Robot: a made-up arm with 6 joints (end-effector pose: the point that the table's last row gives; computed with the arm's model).
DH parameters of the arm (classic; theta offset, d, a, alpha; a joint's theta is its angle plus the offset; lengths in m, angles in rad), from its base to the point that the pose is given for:
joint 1: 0 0.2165 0 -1.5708
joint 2: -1.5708 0 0.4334 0
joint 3: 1.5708 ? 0 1.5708
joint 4: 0 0.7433 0 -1.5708
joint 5: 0 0 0 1.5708
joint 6: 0 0.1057 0 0
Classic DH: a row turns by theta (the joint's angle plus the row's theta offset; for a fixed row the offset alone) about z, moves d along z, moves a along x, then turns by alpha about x.
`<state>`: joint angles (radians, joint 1 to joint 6).
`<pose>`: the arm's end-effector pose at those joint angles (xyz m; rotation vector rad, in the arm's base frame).
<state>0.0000 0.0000 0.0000 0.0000 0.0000 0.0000</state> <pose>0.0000 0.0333 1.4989 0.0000 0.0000 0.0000</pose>
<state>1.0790 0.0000 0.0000 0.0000 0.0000 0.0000</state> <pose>-0.0294 0.0157 1.4989 0.0000 0.0000 1.0790</pose>
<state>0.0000 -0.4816 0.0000 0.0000 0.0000 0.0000</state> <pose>-0.5940 0.0333 1.3530 0.0000 -0.4816 0.0000</pose>
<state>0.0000 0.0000 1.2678 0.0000 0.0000 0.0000</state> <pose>0.8103 0.0333 0.9032 0.0000 1.2678 0.0000</pose>
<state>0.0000 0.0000 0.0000 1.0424 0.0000 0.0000</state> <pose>0.0000 0.0333 1.4989 0.0000 0.0000 1.0424</pose>
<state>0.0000 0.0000 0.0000 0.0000 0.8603 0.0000</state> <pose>0.0801 0.0333 1.4621 0.0000 0.8603 0.0000</pose>
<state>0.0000 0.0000 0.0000 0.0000 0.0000 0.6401</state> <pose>0.0000 0.0333 1.4989 0.0000 0.0000 0.6401</pose>
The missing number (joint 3, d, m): 0.0333
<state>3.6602 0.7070 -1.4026 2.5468 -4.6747 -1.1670</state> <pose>0.2712 0.0483 1.0575 -1.5143 1.8125 -0.9982</pose>
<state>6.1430 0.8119 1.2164 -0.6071 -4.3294 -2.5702</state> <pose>0.8982 -0.1496 0.1316 2.1002 -0.7500 -0.8099</pose>
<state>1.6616 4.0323 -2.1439 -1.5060 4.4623 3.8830</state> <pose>-0.1663 0.3327 -0.2737 0.5890 -1.3097 -0.1850</pose>
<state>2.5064 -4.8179 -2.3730 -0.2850 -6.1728 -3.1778</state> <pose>0.1679 -0.1611 0.7932 0.1006 0.8251 -0.8891</pose>
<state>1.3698 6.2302 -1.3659 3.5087 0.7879 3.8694</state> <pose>-0.1744 -0.8237 0.7039 0.6714 -2.5591 1.4153</pose>
